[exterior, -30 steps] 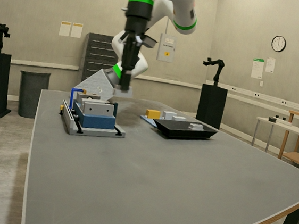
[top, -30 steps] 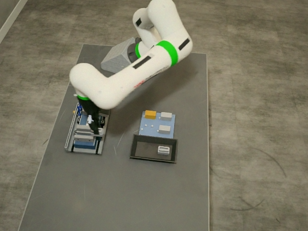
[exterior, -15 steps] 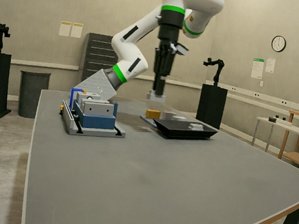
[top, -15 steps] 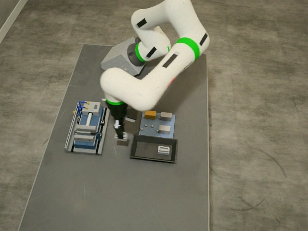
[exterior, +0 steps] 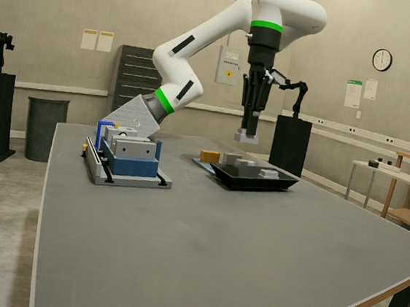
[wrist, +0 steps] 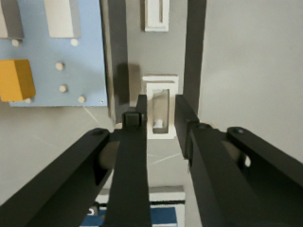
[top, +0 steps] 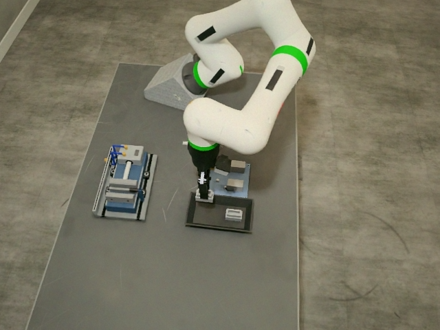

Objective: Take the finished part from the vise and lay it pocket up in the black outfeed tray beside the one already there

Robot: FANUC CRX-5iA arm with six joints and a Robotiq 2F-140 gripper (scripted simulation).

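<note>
Now: hand 40 mm above the pocketed block. Also, from my hand: orange block (220 mm behind, 160 mm below, 30 mm to the right); then light blue plate (180 mm below, 180 mm behind, 20 mm to the left); then screw rod (330 mm to the right, 100 mm below, 40 mm behind).
</note>
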